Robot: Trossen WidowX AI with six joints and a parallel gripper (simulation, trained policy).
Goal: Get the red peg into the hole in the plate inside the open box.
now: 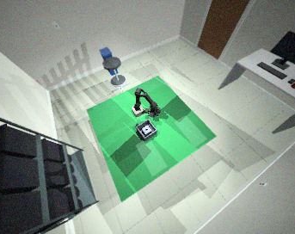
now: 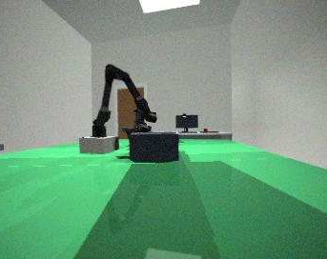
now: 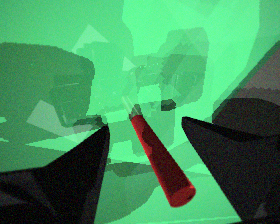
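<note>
The red peg is 2 cm above my gripper tip. Also, from my gripper tip: plate 19 cm ahead, 15 cm to the right, 3 cm above; grey box 19 cm ahead, 15 cm to the right, 1 cm above.
</note>
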